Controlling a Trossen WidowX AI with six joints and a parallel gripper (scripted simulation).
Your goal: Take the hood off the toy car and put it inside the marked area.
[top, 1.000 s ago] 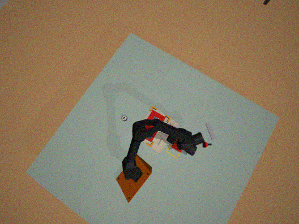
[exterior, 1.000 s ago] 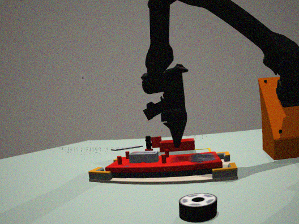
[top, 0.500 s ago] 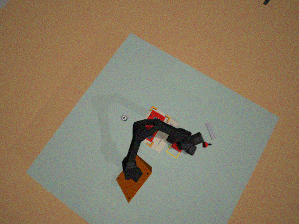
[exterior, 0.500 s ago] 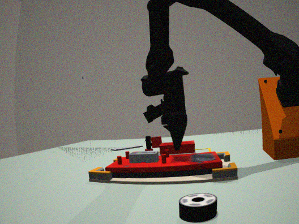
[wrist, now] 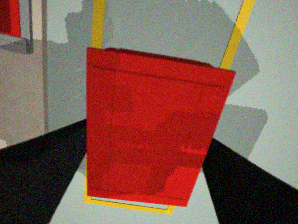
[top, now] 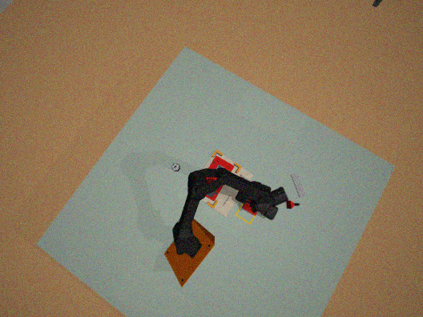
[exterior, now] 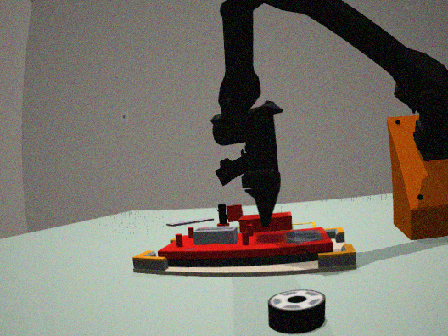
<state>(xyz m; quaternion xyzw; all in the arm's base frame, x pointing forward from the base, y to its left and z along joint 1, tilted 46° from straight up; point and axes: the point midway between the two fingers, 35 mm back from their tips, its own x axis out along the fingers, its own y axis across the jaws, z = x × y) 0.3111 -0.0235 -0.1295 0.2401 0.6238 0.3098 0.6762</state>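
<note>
Now: the hood 10 mm above my gripper tip. Also, from my gripper tip: beige fixture plate (10 mm behind, 200 mm to the left); pale grey strip (210 mm ahead, 130 mm to the right, 10 mm below).
</note>
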